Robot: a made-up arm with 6 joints. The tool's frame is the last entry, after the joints. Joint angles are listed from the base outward. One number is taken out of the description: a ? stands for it. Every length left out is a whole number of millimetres.
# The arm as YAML. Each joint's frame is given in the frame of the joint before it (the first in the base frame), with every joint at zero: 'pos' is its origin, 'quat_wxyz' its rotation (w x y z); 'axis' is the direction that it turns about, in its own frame. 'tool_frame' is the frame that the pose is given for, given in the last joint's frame.
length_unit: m
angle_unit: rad
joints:
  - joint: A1
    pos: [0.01, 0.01, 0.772]
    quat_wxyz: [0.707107, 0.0, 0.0, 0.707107]
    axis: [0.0, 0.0, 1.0]
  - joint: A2
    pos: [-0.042, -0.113, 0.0]
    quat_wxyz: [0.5, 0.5, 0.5, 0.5]
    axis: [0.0, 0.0, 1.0]
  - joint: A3
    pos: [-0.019, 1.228, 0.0]
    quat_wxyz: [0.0, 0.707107, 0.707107, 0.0]
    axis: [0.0, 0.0, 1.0]
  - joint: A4
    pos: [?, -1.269, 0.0]
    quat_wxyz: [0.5, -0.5, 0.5, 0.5]
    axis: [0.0, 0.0, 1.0]
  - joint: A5
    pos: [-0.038, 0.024, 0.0]
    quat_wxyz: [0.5, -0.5, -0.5, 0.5]
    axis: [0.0, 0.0, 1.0]
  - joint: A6
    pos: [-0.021, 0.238, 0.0]
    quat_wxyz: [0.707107, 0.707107, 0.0, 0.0]
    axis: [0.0, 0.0, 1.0]
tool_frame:
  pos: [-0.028, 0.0, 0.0]
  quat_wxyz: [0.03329, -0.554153, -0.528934, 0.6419]
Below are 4 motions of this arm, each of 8 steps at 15 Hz.
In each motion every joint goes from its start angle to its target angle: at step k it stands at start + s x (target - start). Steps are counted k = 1, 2, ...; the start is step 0. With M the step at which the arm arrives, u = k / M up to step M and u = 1 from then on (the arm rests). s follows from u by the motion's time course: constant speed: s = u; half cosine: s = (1 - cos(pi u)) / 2; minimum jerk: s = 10 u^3 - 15 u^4 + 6 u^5.
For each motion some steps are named. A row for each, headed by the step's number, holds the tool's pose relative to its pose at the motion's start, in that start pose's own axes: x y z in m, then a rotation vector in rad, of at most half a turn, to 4 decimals.
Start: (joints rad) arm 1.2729 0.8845 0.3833 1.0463 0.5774 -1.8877
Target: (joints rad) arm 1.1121 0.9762 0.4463 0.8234 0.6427 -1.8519
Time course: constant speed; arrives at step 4
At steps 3, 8:
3: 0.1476 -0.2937 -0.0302 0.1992 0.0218 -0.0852
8: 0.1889 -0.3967 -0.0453 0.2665 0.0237 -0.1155

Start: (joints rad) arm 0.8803 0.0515 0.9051 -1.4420 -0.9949 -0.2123
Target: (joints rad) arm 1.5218 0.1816 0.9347 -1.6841 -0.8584 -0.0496
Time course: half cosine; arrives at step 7
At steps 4, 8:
4: 0.1622 0.3855 -0.1456 0.0906 0.0826 0.4041
8: 0.1765 0.6731 -0.2648 0.1605 0.1620 0.6404

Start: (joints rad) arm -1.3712 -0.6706 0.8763 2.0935 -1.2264 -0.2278
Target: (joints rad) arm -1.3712 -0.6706 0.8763 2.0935 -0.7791 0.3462
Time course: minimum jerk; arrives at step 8
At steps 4, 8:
4: -0.0048 -0.0301 0.0463 -0.0454 -0.3129 -0.1791
8: -0.0182 -0.0646 0.0845 -0.1072 -0.5878 -0.4087

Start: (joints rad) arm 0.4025 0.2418 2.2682 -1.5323 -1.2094 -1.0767
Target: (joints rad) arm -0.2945 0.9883 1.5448 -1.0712 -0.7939 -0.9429
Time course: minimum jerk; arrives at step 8
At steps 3, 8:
3: 0.4552 -0.6879 0.0664 0.3102 0.0761 -0.3708
8: -0.0031 -2.7410 -0.7896 0.9989 0.1653 -1.4819

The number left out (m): 0.194
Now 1 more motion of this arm.
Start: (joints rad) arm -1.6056 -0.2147 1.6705 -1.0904 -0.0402 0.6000
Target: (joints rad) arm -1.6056 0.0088 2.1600 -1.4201 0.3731 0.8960
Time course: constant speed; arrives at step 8
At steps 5, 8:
5: -0.0322 -0.1286 0.0579 0.1954 -0.0661 -0.2797
8: -0.0770 -0.2252 0.0689 0.2913 -0.0565 -0.4414

